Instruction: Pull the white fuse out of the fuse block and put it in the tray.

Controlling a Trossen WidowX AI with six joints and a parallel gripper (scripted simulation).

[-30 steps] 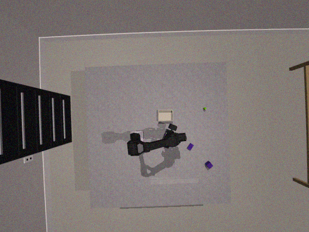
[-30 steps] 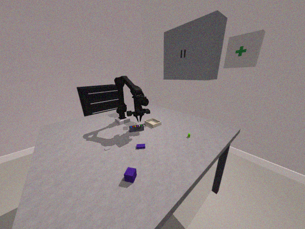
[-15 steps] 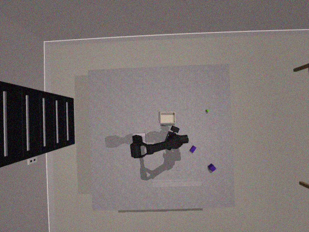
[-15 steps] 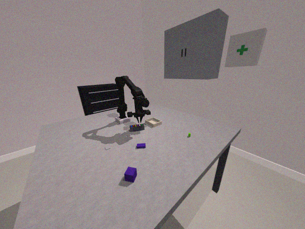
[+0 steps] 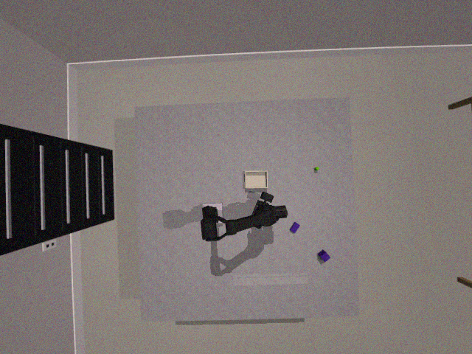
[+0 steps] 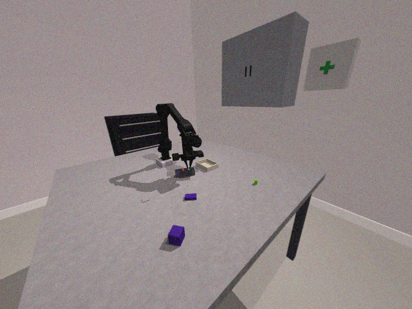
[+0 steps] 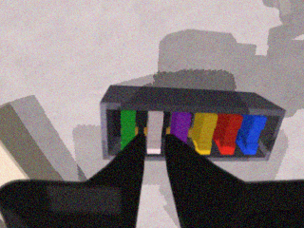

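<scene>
Now: gripper tip 20 mm above the white fuse. Also, from my gripper tip: purple fuse (20 mm to the right, 20 mm below, 10 mm behind); then green fuse (20 mm to the left, 20 mm below, 10 mm ahead); then cream tray (160 mm to the left, 40 mm below, 30 mm behind).
</scene>
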